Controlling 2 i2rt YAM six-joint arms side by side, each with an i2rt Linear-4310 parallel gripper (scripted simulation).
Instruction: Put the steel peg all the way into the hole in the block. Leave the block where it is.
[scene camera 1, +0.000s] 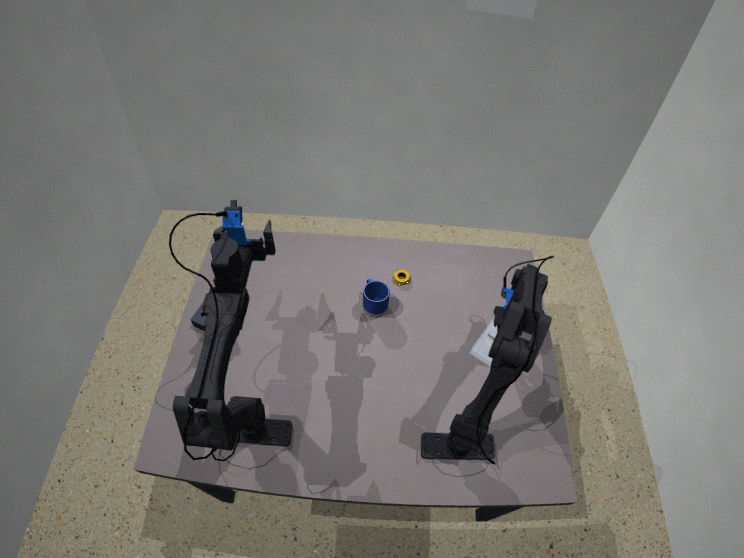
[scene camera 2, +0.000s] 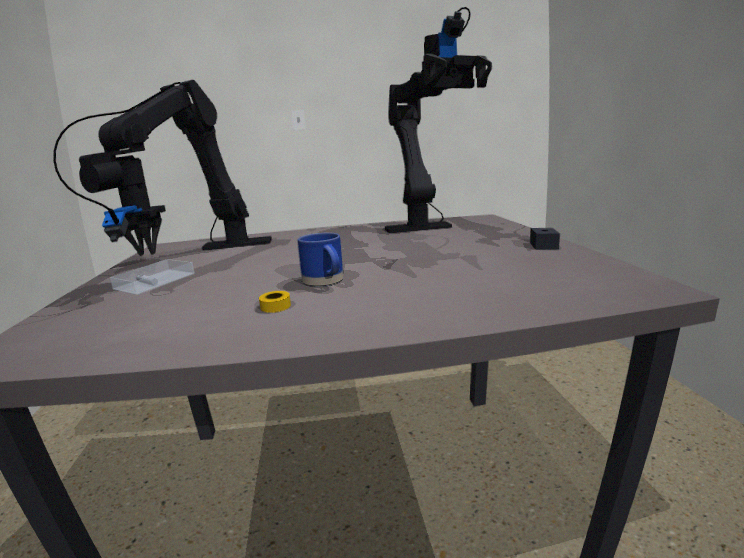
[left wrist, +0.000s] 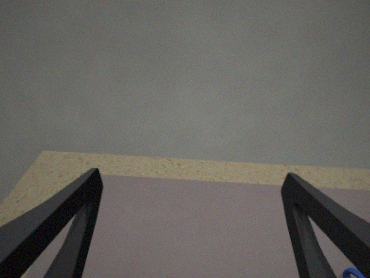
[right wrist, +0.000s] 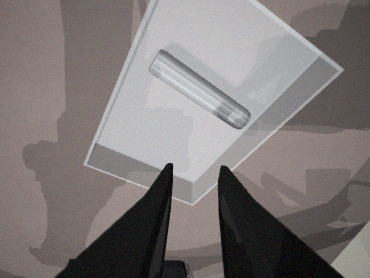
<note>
I see my left gripper (scene camera 2: 469, 64), my right gripper (scene camera 2: 147, 254) and a blue mug (scene camera 2: 317, 269).
The blue mug also shows in scene camera 1 (scene camera 1: 376, 294). My left gripper is seen too in scene camera 1 (scene camera 1: 251, 221) and in the left wrist view (left wrist: 192, 179). My right gripper is seen too in the right wrist view (right wrist: 196, 172). The right wrist view misses the blue mug: it is out of frame.
</note>
